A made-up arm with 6 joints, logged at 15 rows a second.
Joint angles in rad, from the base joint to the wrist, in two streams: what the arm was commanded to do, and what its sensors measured. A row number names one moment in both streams.
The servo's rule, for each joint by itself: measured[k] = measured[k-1] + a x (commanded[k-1-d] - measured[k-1]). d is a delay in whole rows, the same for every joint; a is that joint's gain. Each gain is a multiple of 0.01, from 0.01 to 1. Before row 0 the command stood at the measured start. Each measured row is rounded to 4 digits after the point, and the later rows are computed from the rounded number. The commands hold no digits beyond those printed.
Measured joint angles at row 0:
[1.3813 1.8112 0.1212 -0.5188 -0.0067 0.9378]
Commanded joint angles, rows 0 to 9:
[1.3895 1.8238 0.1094 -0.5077 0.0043 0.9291]
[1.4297 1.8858 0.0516 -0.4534 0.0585 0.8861]
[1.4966 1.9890 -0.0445 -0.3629 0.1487 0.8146]
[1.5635 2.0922 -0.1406 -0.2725 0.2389 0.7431]
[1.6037 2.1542 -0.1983 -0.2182 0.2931 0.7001]
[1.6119 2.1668 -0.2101 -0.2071 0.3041 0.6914]
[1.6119 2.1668 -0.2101 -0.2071 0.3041 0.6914]
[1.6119 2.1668 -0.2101 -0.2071 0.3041 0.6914]
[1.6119 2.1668 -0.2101 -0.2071 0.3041 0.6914]
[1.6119 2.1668 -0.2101 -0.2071 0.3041 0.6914]
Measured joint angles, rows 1 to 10:
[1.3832 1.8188 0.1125 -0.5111 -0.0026 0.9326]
[1.3939 1.8590 0.0674 -0.4713 0.0200 0.9047]
[1.4175 1.9370 -0.0154 -0.3965 0.0676 0.8506]
[1.4511 2.0301 -0.1080 -0.3109 0.1310 0.7861]
[1.4862 2.1046 -0.1748 -0.2469 0.1910 0.7345]
[1.5151 2.1419 -0.2009 -0.2194 0.2328 0.7086]
[1.5374 2.1568 -0.2077 -0.2109 0.2592 0.6983]
[1.5545 2.1628 -0.2095 -0.2083 0.2758 0.6942]
[1.5677 2.1652 -0.2099 -0.2075 0.2863 0.6925]
[1.5779 2.1662 -0.2100 -0.2072 0.2929 0.6918]
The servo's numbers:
d 0
a 0.23 0.60 0.74 0.69 0.37 0.60

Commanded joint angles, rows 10 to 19:
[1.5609 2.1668 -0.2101 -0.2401 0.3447 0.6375]
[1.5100 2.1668 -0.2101 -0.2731 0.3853 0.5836]
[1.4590 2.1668 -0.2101 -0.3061 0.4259 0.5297]
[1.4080 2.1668 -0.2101 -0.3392 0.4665 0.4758]
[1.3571 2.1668 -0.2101 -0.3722 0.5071 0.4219]
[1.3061 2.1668 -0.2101 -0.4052 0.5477 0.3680]
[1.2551 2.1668 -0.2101 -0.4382 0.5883 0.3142]
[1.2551 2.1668 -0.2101 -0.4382 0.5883 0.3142]
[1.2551 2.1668 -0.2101 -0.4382 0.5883 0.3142]
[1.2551 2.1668 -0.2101 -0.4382 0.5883 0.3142]
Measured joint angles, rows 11 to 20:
[1.5740 2.1666 -0.2101 -0.2299 0.3121 0.6592]
[1.5593 2.1667 -0.2101 -0.2597 0.3392 0.6138]
[1.5362 2.1668 -0.2101 -0.2917 0.3713 0.5633]
[1.5067 2.1668 -0.2101 -0.3245 0.4065 0.5108]
[1.4723 2.1668 -0.2101 -0.3574 0.4437 0.4575]
[1.4341 2.1668 -0.2101 -0.3904 0.4822 0.4038]
[1.3929 2.1668 -0.2101 -0.4234 0.5215 0.3500]
[1.3612 2.1668 -0.2101 -0.4336 0.5462 0.3285]
[1.3368 2.1668 -0.2101 -0.4368 0.5618 0.3199]
[1.3180 2.1668 -0.2101 -0.4378 0.5716 0.3165]

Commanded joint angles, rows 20 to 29:
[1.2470 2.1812 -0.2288 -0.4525 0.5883 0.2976]
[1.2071 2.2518 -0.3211 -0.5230 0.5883 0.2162]
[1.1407 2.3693 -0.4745 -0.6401 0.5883 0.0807]
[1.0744 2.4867 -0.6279 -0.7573 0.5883 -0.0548]
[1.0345 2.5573 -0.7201 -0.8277 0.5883 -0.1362]
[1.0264 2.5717 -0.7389 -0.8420 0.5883 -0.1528]
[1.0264 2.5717 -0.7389 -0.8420 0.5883 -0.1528]
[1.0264 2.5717 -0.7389 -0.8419 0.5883 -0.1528]
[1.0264 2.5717 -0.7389 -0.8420 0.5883 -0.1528]
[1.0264 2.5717 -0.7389 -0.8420 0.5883 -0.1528]
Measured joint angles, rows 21 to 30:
[1.3017 2.1754 -0.2239 -0.4479 0.5778 0.3052]
[1.2799 2.2212 -0.2958 -0.4997 0.5817 0.2518]
[1.2479 2.3101 -0.4280 -0.5966 0.5841 0.1491]
[1.2080 2.4161 -0.5759 -0.7075 0.5857 0.0268]
[1.1681 2.5008 -0.6826 -0.7904 0.5867 -0.0710]
[1.1355 2.5433 -0.7243 -0.8260 0.5873 -0.1201]
[1.1104 2.5603 -0.7351 -0.8370 0.5877 -0.1397]
[1.0911 2.5671 -0.7379 -0.8404 0.5879 -0.1476]
[1.0762 2.5699 -0.7386 -0.8415 0.5880 -0.1507]
[1.0647 2.5710 -0.7388 -0.8418 0.5881 -0.1520]

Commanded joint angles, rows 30 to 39:
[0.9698 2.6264 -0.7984 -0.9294 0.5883 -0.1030]
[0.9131 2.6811 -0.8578 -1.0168 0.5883 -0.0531]
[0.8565 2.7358 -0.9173 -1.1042 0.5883 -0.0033]
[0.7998 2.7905 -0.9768 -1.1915 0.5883 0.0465]
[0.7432 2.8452 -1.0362 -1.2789 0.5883 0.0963]
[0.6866 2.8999 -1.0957 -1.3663 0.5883 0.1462]
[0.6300 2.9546 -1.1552 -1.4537 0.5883 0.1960]
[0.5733 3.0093 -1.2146 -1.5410 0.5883 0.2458]
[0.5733 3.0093 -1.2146 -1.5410 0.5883 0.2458]
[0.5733 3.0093 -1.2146 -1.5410 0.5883 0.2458]
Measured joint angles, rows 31 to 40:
[1.0429 2.6042 -0.7829 -0.9022 0.5882 -0.1226]
[1.0130 2.6503 -0.8383 -0.9813 0.5882 -0.0809]
[0.9770 2.7016 -0.8968 -1.0661 0.5882 -0.0343]
[0.9362 2.7549 -0.9560 -1.1526 0.5882 0.0142]
[0.8918 2.8091 -1.0153 -1.2397 0.5882 0.0635]
[0.8446 2.8636 -1.0748 -1.3271 0.5882 0.1131]
[0.7952 2.9182 -1.1343 -1.4145 0.5882 0.1628]
[0.7442 2.9729 -1.1937 -1.5018 0.5882 0.2126]
[0.7049 2.9947 -1.2092 -1.5288 0.5882 0.2325]
[0.6746 3.0035 -1.2132 -1.5372 0.5882 0.2405]

